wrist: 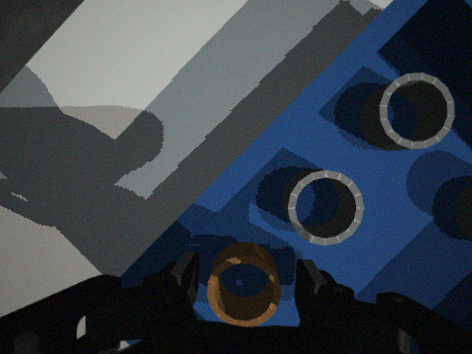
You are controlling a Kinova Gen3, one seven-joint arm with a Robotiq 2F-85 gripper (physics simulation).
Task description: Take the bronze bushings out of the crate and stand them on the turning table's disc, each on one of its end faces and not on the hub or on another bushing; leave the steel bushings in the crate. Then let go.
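Frame: origin at the arm's base, x up, y ahead, z left, level; centimetres.
Where they show: gripper, fingertip midpoint: (246,275).
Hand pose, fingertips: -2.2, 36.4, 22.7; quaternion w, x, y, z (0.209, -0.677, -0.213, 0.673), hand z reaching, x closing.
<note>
After its pixels a point has its place, as x, y, z.
A bronze bushing (216,300) @[-0.3, 35.2, 23.5] stands in the blue crate (285,132) @[1.7, 42.5, 25.7] at the bottom centre of the wrist view, its open end facing up. My gripper (246,275) @[-2.2, 36.4, 22.7] is open, with one finger on each side of the bronze bushing and a visible gap on both sides. One steel bushing (291,207) @[-0.2, 40.4, 23.5] stands up and to the right of it, and another steel bushing (383,111) @[-0.2, 45.9, 22.9] stands farther up at the right. Both show bright round rims. A dark bushing (466,207) @[-1.9, 45.5, 16.5] is cut off by the right edge; its metal is hard to tell. The turning table does not show.
The crate's straight edge runs diagonally from lower left to upper right. Outside it lies a pale surface (125,55) @[-3.3, 41.3, 34.5] with broad grey shadows. A dark area (25,30) fills the upper left corner. The steel bushing nearest the gripper stands close to the right finger.
</note>
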